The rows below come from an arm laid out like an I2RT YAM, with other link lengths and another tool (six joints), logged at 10 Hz.
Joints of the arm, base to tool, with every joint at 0 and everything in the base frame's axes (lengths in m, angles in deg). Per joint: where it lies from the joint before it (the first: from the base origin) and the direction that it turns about. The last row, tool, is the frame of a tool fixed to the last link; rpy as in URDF.
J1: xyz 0 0 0.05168 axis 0 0 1
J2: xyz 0.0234 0.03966 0.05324 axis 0 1 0
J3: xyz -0.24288 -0.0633 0 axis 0 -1 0
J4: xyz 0.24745 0.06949 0.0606 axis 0 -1 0
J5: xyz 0.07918 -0.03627 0.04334 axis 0 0 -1
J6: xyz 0.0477 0 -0.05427 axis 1 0 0
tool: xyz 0.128 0.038 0.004 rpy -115.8 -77 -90
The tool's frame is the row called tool.
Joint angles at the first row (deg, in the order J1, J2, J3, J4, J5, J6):
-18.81 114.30 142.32 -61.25 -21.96 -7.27
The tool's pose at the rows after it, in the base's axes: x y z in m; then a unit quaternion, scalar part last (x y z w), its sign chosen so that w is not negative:
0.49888 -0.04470 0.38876 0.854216 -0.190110 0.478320 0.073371
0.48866 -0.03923 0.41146 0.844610 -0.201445 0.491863 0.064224
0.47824 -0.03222 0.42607 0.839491 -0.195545 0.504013 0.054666
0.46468 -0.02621 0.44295 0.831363 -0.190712 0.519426 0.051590
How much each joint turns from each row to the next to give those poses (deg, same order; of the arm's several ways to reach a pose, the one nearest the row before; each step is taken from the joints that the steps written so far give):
0.57 -1.07 2.82 -0.25 -1.15 0.18
0.24 -1.29 2.29 -1.04 0.00 2.16
0.02 -1.58 0.40 -0.40 -1.29 0.24
0.00 -2.29 0.00 -0.28 -0.62 0.00

